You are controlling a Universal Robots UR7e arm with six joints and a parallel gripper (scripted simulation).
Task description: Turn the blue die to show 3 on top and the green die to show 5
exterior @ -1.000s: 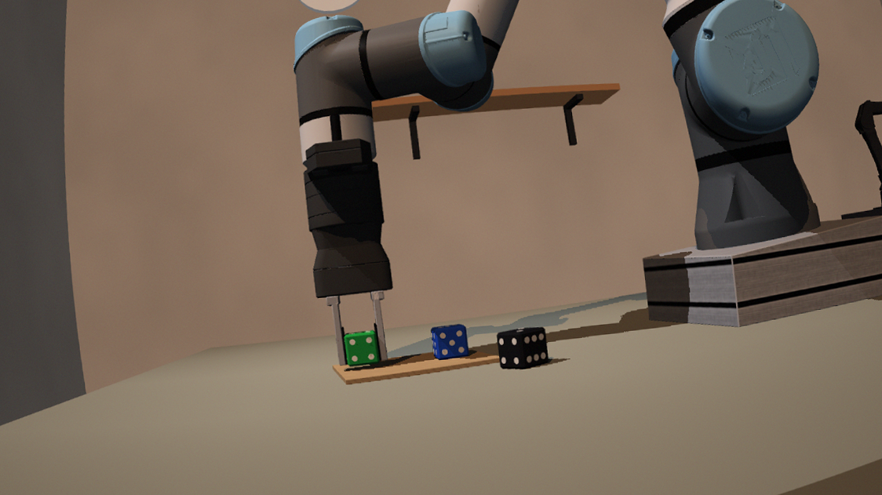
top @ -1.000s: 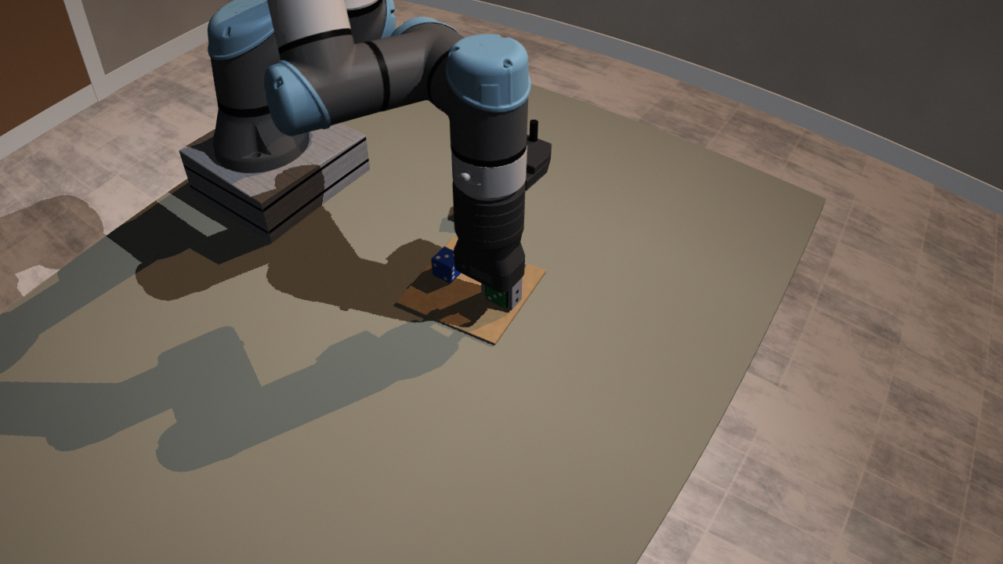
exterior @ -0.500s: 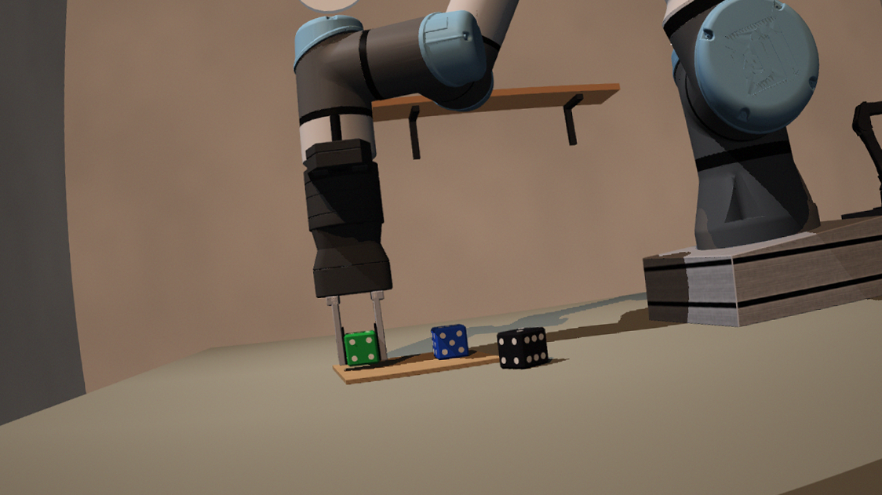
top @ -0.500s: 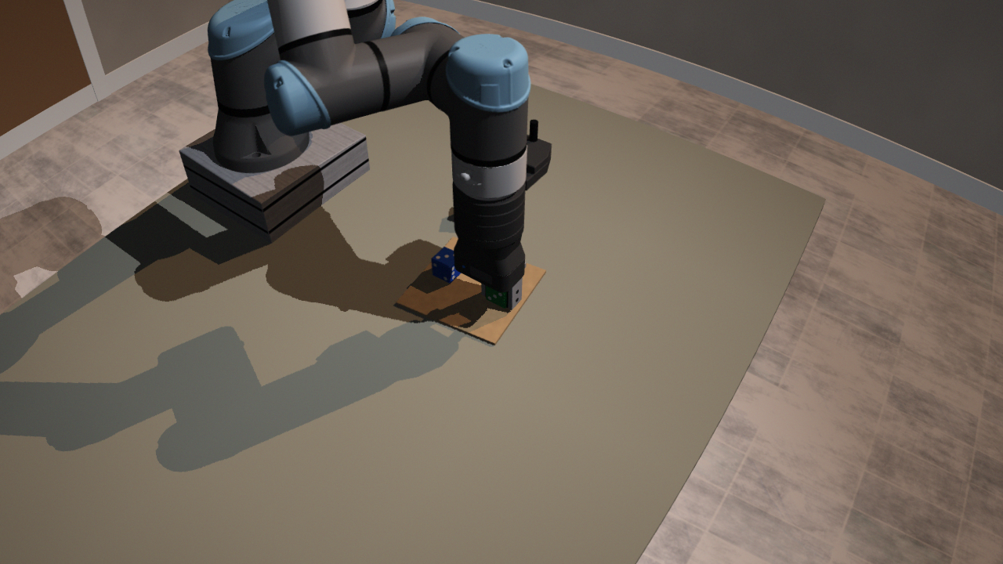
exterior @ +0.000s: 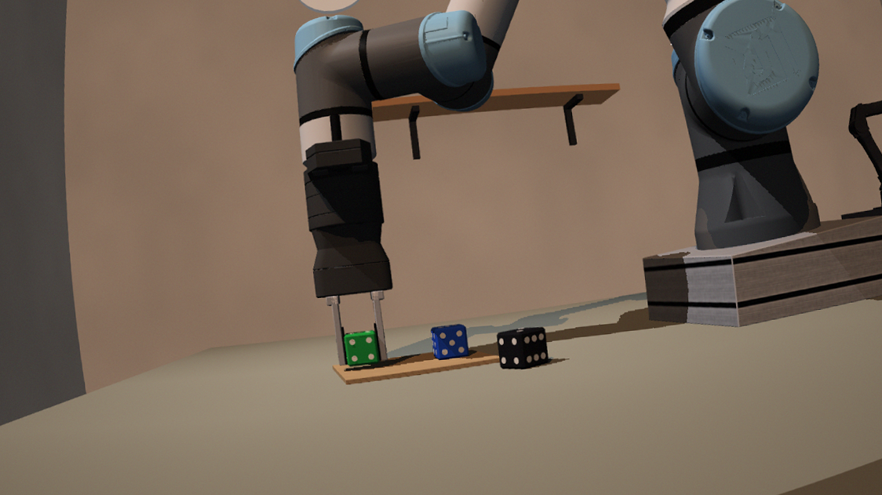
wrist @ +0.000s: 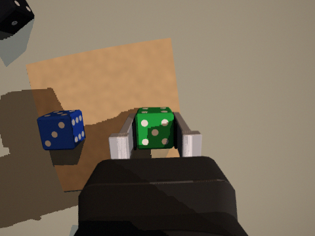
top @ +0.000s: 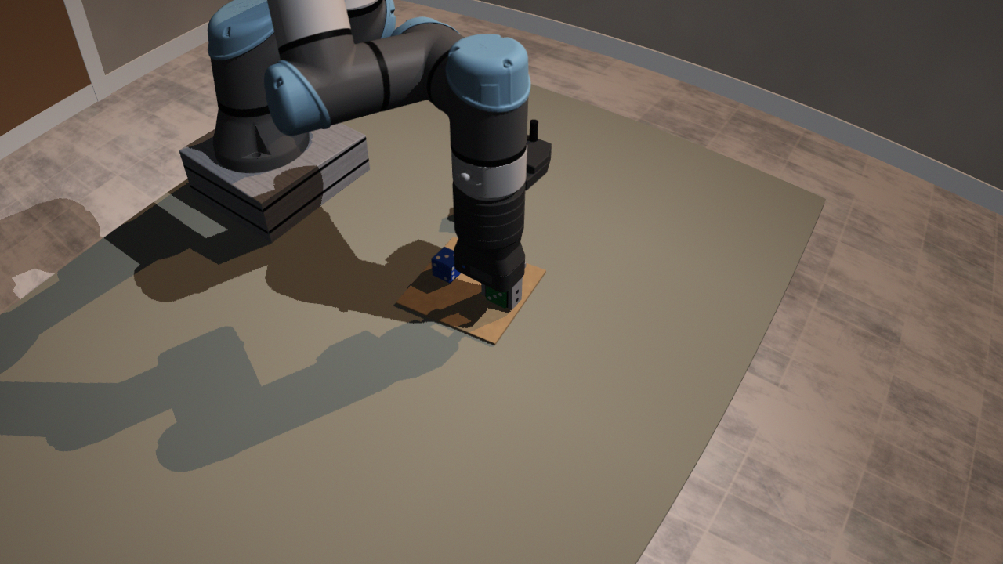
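Right now the green die is right at my hand. The rest, counted from my hand: brown mat (4 cm behind, 3 cm below); then black die (13 cm behind, 11 cm to the left, 1 cm below); then blue die (8 cm behind, 1 cm below).
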